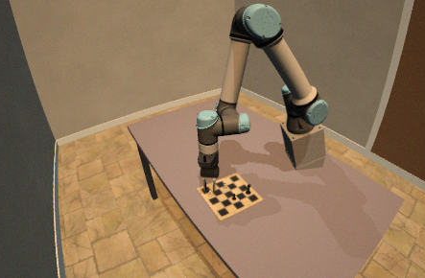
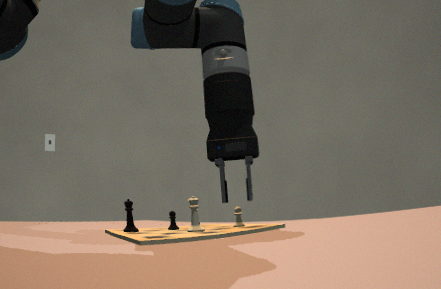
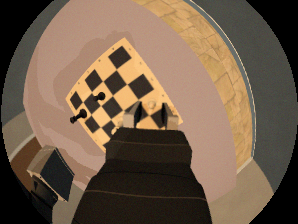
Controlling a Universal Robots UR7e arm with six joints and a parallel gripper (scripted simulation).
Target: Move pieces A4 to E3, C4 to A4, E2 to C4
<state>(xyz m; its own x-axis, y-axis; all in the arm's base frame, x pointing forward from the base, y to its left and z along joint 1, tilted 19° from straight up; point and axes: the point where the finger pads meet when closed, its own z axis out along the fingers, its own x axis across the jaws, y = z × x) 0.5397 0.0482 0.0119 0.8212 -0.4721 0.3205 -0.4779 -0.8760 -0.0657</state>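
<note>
Right now my hand is 4 cm above the white pawn. The rest, counted from my hand: chessboard (8 cm behind, 3 cm to the left, 6 cm below); black pawn (9 cm behind, 6 cm to the left, 4 cm below); tall white piece (8 cm behind, 1 cm to the right, 3 cm below).
</note>
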